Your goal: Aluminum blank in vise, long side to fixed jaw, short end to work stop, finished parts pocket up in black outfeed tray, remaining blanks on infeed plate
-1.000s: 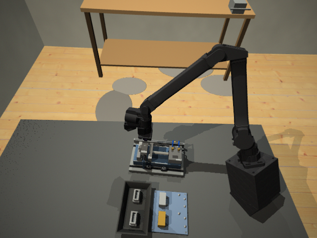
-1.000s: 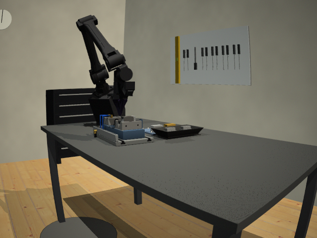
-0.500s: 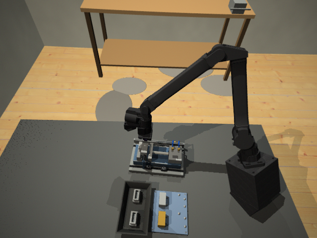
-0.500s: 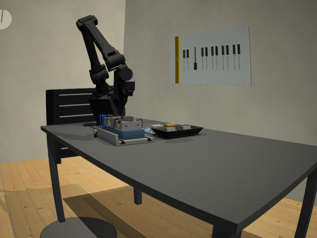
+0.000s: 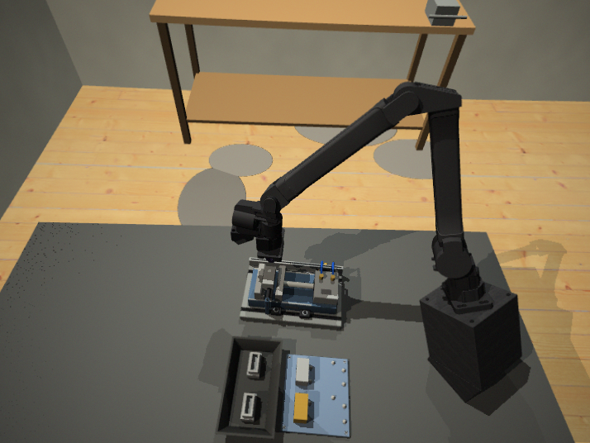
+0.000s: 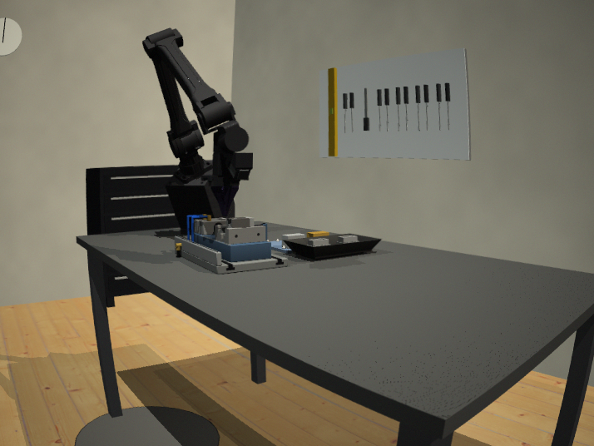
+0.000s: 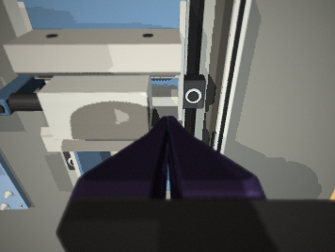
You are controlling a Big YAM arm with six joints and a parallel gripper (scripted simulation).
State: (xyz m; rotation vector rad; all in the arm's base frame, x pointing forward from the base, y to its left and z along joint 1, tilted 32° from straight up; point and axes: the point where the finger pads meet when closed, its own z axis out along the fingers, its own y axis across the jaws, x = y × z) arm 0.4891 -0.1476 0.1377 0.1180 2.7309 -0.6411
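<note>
My gripper is now 40 mm to the right of the gray aluminum blank, 30 mm above it and 10 mm short of it. From my hand the other things lie so: moving jaw: 50 mm to the left, 50 mm below, 30 mm behind; fixed jaw: 50 mm below, 40 mm to the left, 30 mm ahead; work stop rod: 90 mm to the left, 40 mm below, 10 mm ahead.
</note>
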